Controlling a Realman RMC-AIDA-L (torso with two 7-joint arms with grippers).
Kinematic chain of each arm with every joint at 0, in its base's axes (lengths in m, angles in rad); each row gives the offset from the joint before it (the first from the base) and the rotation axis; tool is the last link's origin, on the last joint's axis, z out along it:
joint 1: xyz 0 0 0.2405 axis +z
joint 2: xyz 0 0 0 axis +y
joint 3: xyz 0 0 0.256 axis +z
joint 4: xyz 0 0 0 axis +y
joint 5: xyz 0 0 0.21 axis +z
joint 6: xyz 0 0 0 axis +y
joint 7: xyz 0 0 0.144 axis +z
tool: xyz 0 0 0
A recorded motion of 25 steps. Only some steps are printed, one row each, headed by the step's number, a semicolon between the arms.
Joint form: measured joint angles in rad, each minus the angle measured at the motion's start. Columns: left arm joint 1, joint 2, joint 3, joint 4, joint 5, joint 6, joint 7; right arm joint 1, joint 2, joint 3, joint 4, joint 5, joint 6, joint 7.
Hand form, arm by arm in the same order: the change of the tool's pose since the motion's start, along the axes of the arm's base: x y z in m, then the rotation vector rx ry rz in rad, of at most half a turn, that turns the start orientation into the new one. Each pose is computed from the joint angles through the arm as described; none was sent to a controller.
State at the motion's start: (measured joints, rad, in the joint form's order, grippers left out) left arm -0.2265 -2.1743 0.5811 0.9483 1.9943 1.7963 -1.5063; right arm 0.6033 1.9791 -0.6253 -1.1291 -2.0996 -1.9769 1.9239
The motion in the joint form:
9: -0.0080 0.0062 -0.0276 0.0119 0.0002 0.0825 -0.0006; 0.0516 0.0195 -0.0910 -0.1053 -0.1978 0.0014 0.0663
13: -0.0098 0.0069 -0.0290 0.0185 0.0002 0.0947 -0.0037; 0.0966 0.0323 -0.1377 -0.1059 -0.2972 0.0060 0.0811
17: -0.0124 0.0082 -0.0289 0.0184 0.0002 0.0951 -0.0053; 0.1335 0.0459 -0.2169 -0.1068 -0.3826 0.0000 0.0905
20: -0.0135 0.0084 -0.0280 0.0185 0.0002 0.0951 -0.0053; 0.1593 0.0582 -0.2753 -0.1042 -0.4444 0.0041 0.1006
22: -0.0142 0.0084 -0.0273 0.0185 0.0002 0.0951 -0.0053; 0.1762 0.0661 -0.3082 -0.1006 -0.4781 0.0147 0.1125
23: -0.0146 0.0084 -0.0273 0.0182 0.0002 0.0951 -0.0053; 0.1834 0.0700 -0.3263 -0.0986 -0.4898 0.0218 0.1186
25: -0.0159 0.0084 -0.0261 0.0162 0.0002 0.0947 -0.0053; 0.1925 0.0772 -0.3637 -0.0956 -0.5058 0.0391 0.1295
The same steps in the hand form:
9: 0.0061 -0.0055 0.0074 -0.0220 -0.0318 -0.0470; -0.0100 0.0079 -0.0102 -0.0543 -0.2402 -0.0178
13: 0.0076 -0.0059 0.0089 -0.0267 -0.0335 -0.0558; -0.0167 0.0142 -0.0211 -0.0955 -0.3422 -0.0144
17: 0.0080 -0.0051 0.0093 -0.0276 -0.0331 -0.0574; -0.0245 0.0162 -0.0349 -0.1567 -0.4563 0.0148
20: 0.0083 -0.0048 0.0092 -0.0282 -0.0327 -0.0590; -0.0297 0.0180 -0.0452 -0.1910 -0.5397 0.0329
22: 0.0086 -0.0046 0.0091 -0.0288 -0.0326 -0.0601; -0.0336 0.0203 -0.0513 -0.2012 -0.5854 0.0400
23: 0.0086 -0.0045 0.0091 -0.0290 -0.0328 -0.0604; -0.0358 0.0213 -0.0547 -0.2050 -0.6048 0.0457
25: 0.0090 -0.0042 0.0086 -0.0306 -0.0339 -0.0612; -0.0394 0.0229 -0.0615 -0.2094 -0.6382 0.0587

